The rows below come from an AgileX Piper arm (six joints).
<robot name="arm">
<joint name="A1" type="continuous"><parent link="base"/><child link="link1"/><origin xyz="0 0 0.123" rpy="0 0 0"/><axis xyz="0 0 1"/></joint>
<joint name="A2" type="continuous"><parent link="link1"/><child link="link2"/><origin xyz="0 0 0" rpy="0 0 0"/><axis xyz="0 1 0"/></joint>
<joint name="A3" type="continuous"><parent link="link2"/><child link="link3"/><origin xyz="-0.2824 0 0.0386" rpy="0 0 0"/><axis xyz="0 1 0"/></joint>
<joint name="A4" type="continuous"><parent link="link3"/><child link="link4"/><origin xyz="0.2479 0 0.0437" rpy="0 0 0"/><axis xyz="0.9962 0 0.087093"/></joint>
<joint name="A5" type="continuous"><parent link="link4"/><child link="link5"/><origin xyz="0 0 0" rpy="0 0 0"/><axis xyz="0 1 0"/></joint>
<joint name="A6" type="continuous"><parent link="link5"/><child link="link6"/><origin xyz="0.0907 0 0.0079" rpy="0 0 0"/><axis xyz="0.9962 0 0.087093"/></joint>
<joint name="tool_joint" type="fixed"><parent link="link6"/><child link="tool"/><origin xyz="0 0 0" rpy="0 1.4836 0"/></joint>
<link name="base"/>
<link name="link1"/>
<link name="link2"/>
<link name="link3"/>
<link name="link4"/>
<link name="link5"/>
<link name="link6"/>
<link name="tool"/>
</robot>
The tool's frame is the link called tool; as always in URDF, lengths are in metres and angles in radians. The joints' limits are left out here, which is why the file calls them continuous.
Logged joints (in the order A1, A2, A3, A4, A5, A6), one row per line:
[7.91, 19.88, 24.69, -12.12, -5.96, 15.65]
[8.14, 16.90, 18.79, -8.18, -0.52, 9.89]
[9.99, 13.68, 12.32, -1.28, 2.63, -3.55]
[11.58, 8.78, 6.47, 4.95, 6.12, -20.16]
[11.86, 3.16, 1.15, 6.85, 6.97, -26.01]
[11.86, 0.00, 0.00, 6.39, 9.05, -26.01]
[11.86, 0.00, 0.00, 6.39, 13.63, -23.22]
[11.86, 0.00, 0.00, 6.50, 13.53, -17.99]
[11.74, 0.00, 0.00, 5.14, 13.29, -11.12]
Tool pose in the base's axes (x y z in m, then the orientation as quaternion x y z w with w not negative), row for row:
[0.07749, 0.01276, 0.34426, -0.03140, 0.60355, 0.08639, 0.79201]
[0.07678, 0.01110, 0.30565, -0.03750, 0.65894, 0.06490, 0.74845]
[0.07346, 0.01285, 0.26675, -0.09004, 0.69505, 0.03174, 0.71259]
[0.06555, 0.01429, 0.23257, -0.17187, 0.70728, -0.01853, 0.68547]
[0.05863, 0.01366, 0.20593, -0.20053, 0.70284, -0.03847, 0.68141]
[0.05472, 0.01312, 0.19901, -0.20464, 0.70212, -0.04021, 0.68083]
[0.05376, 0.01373, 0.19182, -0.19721, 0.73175, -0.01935, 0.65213]
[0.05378, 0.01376, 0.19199, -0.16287, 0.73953, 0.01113, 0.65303]
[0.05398, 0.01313, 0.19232, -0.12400, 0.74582, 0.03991, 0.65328]
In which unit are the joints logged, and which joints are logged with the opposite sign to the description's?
The joints are logged in degrees. Opposite sign: A3.
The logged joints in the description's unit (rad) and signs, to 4 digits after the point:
[0.1381, 0.3470, -0.4309, -0.2115, -0.1040, 0.2731]
[0.1421, 0.2950, -0.3279, -0.1428, -0.0091, 0.1726]
[0.1744, 0.2388, -0.2150, -0.0223, 0.0459, -0.0620]
[0.2021, 0.1532, -0.1129, 0.0864, 0.1068, -0.3519]
[0.2070, 0.0552, -0.0201, 0.1196, 0.1216, -0.4540]
[0.2070, 0.0000, 0.0000, 0.1115, 0.1580, -0.4540]
[0.2070, 0.0000, 0.0000, 0.1115, 0.2379, -0.4053]
[0.2070, 0.0000, 0.0000, 0.1134, 0.2361, -0.3140]
[0.2049, 0.0000, 0.0000, 0.0897, 0.2320, -0.1941]

